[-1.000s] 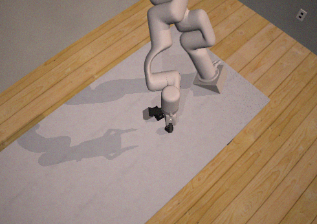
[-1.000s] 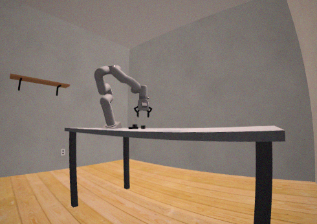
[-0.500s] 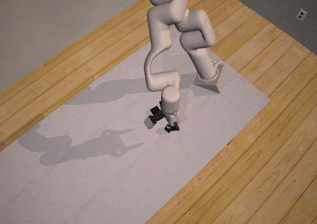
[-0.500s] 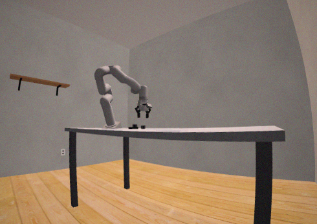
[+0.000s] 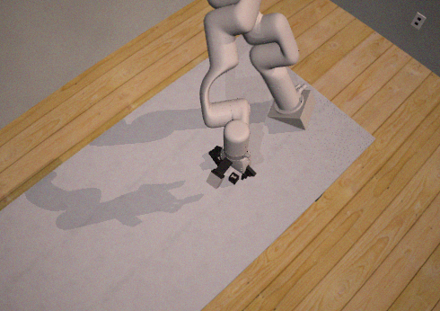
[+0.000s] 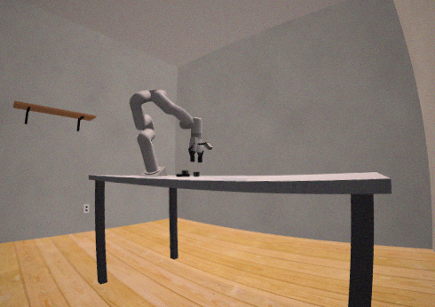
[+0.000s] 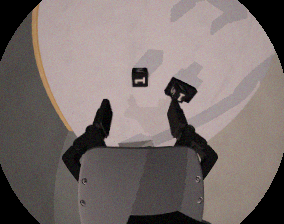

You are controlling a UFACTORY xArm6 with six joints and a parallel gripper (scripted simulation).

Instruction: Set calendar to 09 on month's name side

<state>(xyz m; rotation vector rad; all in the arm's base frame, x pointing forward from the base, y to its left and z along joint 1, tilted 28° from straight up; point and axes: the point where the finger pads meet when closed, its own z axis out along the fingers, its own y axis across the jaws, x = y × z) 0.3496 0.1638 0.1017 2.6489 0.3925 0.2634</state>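
My hand is 9 cm above the black date cube. Also, from my hand: black cube (1 cm behind, 9 cm to the right, 8 cm below).
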